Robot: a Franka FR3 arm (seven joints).
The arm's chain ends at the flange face. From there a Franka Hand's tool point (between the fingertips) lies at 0.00 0.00 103.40 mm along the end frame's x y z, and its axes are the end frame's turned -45 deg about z.
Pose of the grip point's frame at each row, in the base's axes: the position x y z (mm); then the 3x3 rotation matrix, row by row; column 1 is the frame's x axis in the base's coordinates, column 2 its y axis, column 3 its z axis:
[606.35, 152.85, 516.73], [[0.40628, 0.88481, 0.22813], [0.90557, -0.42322, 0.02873], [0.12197, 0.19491, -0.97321]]
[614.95, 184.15, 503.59], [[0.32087, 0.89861, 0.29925], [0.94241, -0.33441, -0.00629], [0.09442, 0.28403, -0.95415]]
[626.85, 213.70, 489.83], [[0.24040, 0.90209, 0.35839], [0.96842, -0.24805, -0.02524], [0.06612, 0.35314, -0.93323]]
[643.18, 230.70, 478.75], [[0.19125, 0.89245, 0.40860], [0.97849, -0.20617, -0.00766], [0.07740, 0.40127, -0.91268]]
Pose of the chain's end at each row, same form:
[582.76, 149.88, 617.36], [[0.91294, 0.33837, 0.22813], [0.34107, -0.93960, 0.02873], [0.22407, 0.05158, -0.97321]]
[584.01, 184.80, 602.25], [[0.86230, 0.40852, 0.29925], [0.42992, -0.90285, -0.00629], [0.26760, 0.13407, -0.95415]]
[589.79, 216.31, 586.33], [[0.80786, 0.46789, 0.35839], [0.50938, -0.86017, -0.02524], [0.29646, 0.20295, -0.93323]]
[600.93, 231.49, 573.12], [[0.76629, 0.49582, 0.40860], [0.54611, -0.83768, -0.00766], [0.33847, 0.22901, -0.91268]]

